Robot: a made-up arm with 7 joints.
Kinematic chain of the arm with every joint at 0, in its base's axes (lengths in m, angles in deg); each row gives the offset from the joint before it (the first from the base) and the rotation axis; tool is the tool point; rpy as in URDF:
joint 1: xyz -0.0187 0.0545 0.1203 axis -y
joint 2: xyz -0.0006 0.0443 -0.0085 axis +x
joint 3: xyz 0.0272 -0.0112 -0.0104 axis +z
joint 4: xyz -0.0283 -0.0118 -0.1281 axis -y
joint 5: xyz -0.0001 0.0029 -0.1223 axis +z
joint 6: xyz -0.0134 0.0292 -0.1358 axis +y
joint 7: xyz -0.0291 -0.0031 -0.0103 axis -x
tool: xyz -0.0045 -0.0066 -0.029 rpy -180 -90 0
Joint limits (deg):
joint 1: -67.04..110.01
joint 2: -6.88..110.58
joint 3: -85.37..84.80
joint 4: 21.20..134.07
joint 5: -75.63..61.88
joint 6: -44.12..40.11
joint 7: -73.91..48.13
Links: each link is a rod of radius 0.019 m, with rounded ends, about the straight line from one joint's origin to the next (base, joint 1, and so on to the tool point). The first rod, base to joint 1, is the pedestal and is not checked.
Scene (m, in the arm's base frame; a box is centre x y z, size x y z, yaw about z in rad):
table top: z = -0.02
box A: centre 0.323 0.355 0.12 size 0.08 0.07 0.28 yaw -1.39
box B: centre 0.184 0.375 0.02 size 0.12 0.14 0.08 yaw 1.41
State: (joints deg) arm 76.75 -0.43 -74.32 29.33 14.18 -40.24 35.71
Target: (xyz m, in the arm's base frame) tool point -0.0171 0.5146 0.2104
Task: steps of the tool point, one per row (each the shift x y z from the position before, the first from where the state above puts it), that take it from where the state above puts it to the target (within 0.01 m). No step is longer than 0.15 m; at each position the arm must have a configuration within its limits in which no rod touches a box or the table.
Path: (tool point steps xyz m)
1: 0.0039 0.0501 0.0827
2: -0.0240 0.0592 0.0936
3: -0.0612 0.0626 0.0896
4: -0.0990 0.0551 0.0685
5: -0.1260 0.0349 0.0324
6: 0.0313 0.0749 -0.0324
7: -0.0056 0.0816 -0.0538
8: -0.0485 0.0709 -0.0675
9: -0.0882 0.0421 -0.0702

